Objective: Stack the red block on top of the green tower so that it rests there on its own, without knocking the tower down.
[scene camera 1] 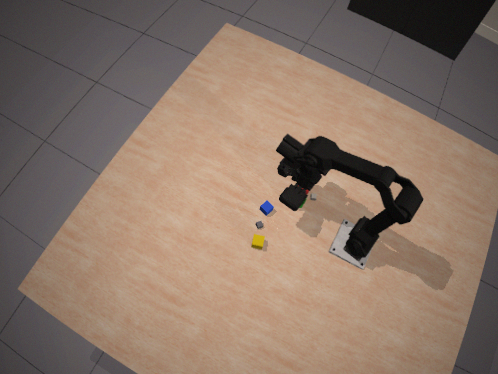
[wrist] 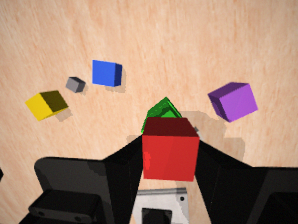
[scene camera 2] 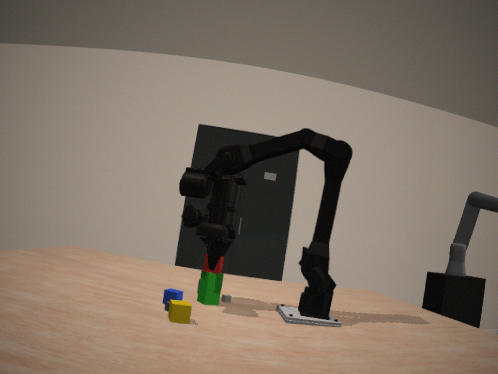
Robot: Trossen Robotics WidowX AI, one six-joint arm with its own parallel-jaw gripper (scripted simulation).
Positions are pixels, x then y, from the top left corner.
Scene:
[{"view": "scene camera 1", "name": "my gripper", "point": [300,192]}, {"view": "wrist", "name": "my gripper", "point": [166,138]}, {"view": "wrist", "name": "red block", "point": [170,144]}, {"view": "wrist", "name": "yellow block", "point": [43,105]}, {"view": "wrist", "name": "purple block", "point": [232,101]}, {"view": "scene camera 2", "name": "my gripper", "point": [213,269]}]

